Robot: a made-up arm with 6 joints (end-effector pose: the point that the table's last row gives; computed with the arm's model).
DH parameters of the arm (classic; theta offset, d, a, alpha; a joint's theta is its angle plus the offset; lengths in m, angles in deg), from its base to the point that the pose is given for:
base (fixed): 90 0.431 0.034 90
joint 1: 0 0 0.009 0
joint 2: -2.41 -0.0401 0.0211 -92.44
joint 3: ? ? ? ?
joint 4: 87.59 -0.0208 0.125 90
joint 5: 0 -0.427 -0.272 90
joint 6: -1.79 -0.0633 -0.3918 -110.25
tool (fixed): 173.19 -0.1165 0 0
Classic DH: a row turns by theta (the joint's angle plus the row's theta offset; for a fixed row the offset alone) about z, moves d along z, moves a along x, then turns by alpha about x.
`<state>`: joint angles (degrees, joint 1 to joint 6).
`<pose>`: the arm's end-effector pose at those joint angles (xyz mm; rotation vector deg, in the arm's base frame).
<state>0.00 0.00 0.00 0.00 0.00 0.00</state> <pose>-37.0 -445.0 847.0 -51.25 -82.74 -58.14</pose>
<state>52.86 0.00 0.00 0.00 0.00 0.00</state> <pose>-37.0 -586.8 300.4 -12.16 -46.07 -84.95</pose>
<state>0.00 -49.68 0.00 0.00 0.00 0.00</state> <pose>-37.0 44.4 1072.2 -85.55 -109.40 -19.80</pose>
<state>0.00 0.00 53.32 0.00 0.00 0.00</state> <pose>376.6 -216.6 855.0 -10.65 -91.34 -15.17</pose>
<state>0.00 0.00 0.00 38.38 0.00 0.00</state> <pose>-37.0 4.8 1055.2 -78.08 -104.17 -29.69</pose>
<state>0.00 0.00 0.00 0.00 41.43 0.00</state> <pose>410.1 -445.0 695.3 -63.72 -47.47 -33.72</pose>
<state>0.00 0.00 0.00 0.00 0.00 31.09</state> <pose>-37.0 -635.0 740.2 -28.44 -62.02 -75.61</pose>
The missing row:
joint 3: 0 -0.1245 0.0202 -87.56
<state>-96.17 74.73 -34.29 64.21 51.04 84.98</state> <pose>-96.9 -69.6 1132.3 -103.46 -36.77 -125.29</pose>
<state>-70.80 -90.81 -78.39 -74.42 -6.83 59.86</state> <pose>-425.9 -219.0 1260.9 20.76 -132.32 -1.72</pose>
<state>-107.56 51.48 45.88 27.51 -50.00 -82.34</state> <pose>-278.9 -50.1 584.0 9.15 130.66 -50.13</pose>
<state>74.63 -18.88 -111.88 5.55 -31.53 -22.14</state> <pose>-231.1 32.3 1002.9 -133.83 16.73 -73.06</pose>
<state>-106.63 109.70 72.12 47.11 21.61 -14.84</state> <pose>-57.1 336.1 950.8 -32.17 -137.70 31.75</pose>
